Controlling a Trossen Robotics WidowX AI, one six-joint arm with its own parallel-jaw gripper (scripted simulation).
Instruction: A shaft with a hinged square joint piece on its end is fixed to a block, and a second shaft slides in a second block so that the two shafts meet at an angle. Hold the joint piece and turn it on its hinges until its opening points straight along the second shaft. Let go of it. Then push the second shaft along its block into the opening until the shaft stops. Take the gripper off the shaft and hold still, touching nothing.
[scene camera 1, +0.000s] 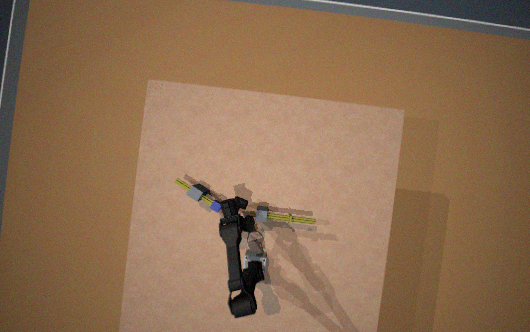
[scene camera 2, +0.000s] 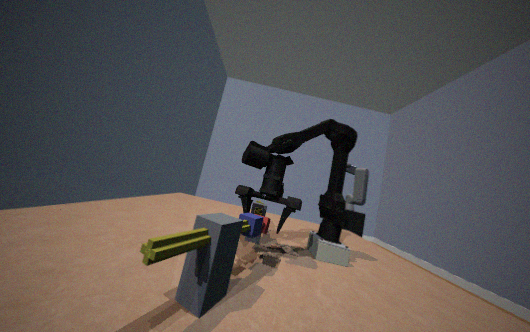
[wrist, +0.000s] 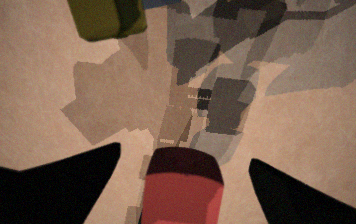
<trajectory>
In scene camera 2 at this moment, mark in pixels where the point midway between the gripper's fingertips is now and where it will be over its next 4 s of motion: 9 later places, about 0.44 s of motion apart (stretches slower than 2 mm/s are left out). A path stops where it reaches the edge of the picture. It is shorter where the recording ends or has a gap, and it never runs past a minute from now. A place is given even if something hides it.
My gripper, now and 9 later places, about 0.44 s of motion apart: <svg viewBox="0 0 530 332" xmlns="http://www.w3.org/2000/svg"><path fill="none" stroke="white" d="M260 228L258 234L257 239L257 239L255 234L254 231L257 222L257 210L259 196L264 182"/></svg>
</trajectory>
